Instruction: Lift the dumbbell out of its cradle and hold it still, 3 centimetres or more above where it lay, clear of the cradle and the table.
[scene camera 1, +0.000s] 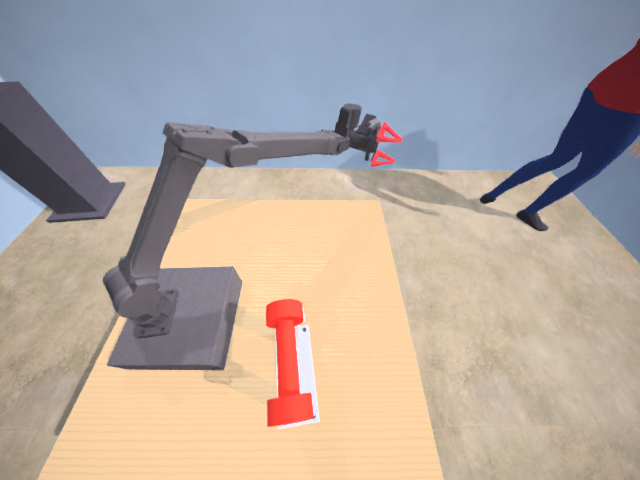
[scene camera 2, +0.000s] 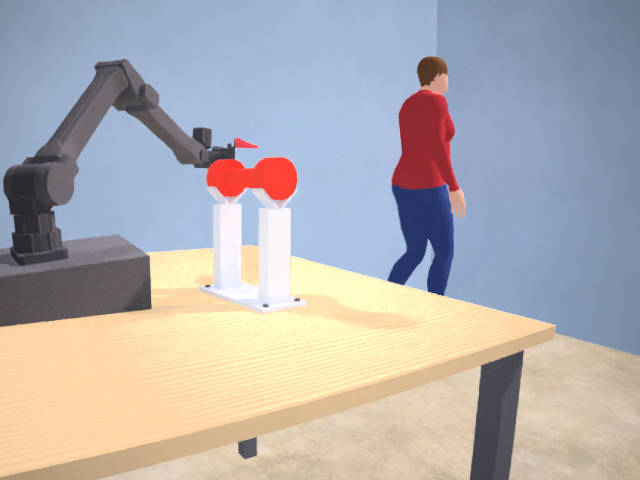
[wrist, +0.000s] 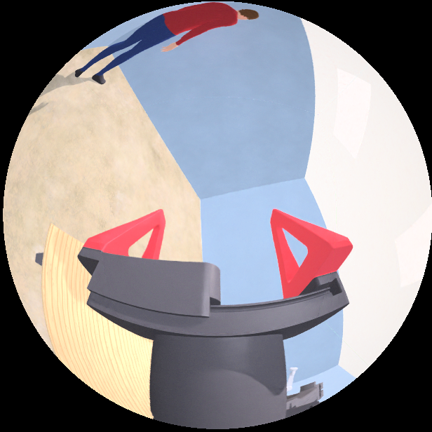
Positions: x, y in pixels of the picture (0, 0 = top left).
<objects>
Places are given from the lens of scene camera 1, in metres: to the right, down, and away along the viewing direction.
my gripper (scene camera 1: 398, 151): 0.26, -0.29, 0.75
red dumbbell (scene camera 1: 291, 406): -0.04, 0.26, 0.35
white cradle (scene camera 1: 306, 375): -0.04, 0.36, 0.60
The marked spots on the white cradle and the red dumbbell are 0.27 m apart.
</objects>
